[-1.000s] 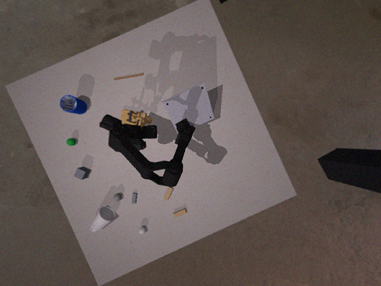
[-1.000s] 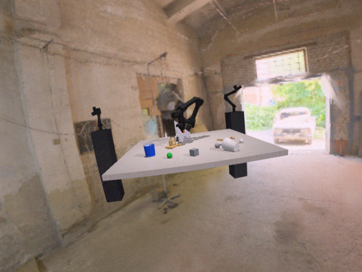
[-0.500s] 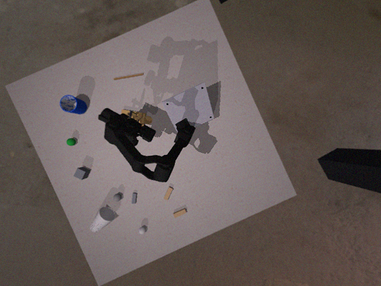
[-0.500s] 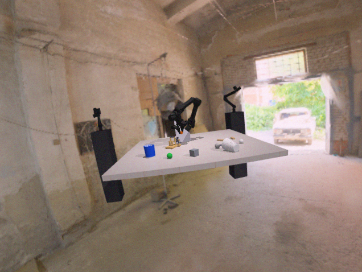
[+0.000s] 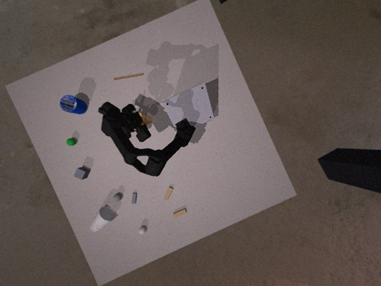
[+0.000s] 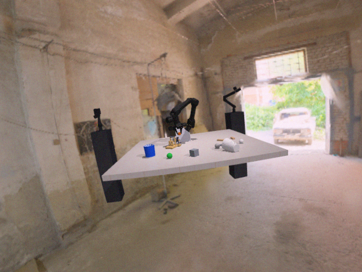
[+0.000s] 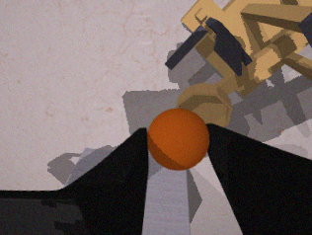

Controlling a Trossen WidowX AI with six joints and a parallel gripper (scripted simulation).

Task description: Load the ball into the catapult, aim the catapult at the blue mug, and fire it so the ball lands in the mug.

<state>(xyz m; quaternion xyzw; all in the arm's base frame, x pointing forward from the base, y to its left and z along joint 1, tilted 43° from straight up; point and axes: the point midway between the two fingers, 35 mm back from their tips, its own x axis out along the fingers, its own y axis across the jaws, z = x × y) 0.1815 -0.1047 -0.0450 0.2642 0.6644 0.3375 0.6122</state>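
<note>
Right now the wooden catapult is 60 mm below my gripper tip, 50 mm to the right of it and 30 mm ahead of it. From my gripper tip the other things lie so: blue mug: 300 mm to the right, 300 mm ahead, 80 mm below; orange ball: 10 mm above; wooden stick: 320 mm to the right, 110 mm below, 40 mm behind.
</note>
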